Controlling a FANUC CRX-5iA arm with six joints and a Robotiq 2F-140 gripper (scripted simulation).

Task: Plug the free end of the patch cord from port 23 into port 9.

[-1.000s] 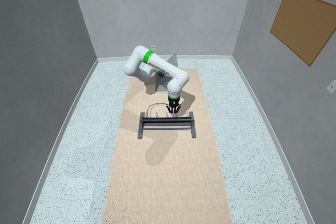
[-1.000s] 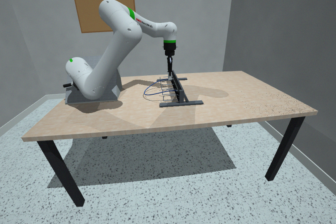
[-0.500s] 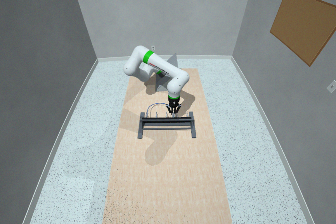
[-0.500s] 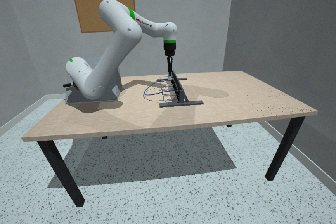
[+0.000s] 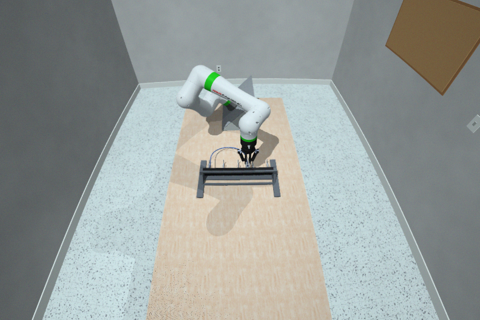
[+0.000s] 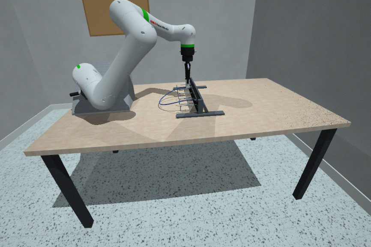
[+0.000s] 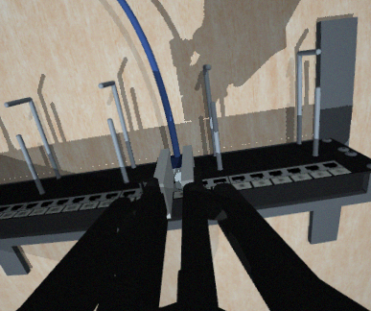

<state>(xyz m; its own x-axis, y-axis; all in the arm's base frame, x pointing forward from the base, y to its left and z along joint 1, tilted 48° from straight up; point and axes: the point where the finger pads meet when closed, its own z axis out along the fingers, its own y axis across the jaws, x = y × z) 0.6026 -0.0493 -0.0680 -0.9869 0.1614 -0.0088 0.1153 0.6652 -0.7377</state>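
My hand is 3 cm above the free end and 1 cm short of it.
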